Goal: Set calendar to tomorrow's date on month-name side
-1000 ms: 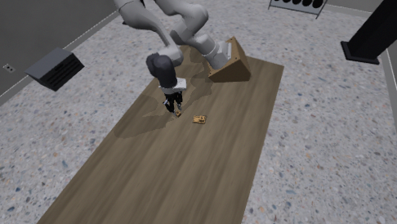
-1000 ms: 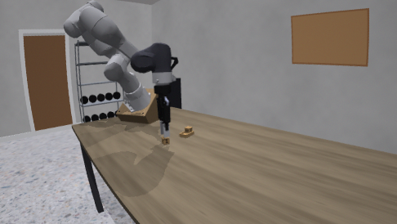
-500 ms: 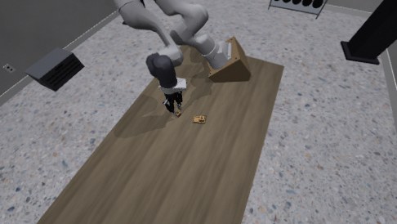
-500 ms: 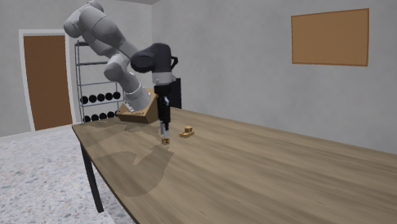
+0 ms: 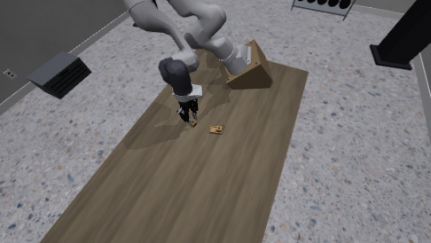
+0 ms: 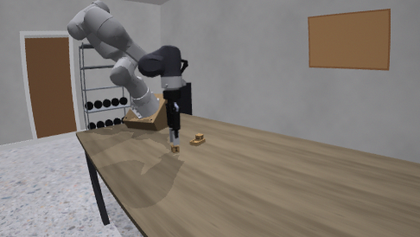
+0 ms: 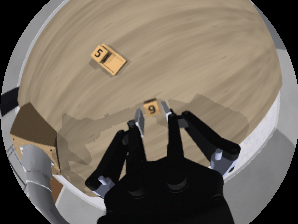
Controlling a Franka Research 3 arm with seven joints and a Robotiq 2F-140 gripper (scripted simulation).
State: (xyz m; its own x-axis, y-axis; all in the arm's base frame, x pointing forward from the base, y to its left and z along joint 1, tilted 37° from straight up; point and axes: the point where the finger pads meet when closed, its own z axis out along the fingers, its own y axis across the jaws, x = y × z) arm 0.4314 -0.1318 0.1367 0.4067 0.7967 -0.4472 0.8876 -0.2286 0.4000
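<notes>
My gripper is now 60 mm above the cube. Also, from my hand: tray: 150 mm to the left, 60 mm below.
</notes>
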